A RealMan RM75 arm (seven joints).
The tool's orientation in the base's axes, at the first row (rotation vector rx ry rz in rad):
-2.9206, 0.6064, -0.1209
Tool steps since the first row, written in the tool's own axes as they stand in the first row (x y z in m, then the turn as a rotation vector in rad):
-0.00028, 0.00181, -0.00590, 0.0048, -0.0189, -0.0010
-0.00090, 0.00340, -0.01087, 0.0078, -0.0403, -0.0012
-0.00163, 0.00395, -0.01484, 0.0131, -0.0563, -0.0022
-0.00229, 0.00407, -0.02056, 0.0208, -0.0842, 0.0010
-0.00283, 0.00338, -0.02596, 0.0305, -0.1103, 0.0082
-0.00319, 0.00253, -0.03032, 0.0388, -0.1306, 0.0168
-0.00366, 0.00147, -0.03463, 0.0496, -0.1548, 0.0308
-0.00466, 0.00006, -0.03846, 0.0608, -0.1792, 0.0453
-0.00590, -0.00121, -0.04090, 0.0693, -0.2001, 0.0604
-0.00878, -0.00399, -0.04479, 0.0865, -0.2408, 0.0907
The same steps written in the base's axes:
-0.00161, -0.00233, 0.00549, 0.0116, 0.0151, 0.0044
-0.00334, -0.00420, 0.01009, 0.0227, 0.0332, 0.0083
-0.00466, -0.00494, 0.01387, 0.0336, 0.0454, 0.0123
-0.00595, -0.00556, 0.01945, 0.0519, 0.0681, 0.0142
-0.00677, -0.00545, 0.02486, 0.0717, 0.0888, 0.0120
-0.00725, -0.00513, 0.02927, 0.0881, 0.1050, 0.0073
-0.00774, -0.00457, 0.03367, 0.1089, 0.1245, -0.0019
-0.00853, -0.00341, 0.03764, 0.1303, 0.1441, -0.0115
-0.00944, -0.00209, 0.04019, 0.1478, 0.1616, -0.0225
-0.01142, 0.00105, 0.04436, 0.1827, 0.1957, -0.0446

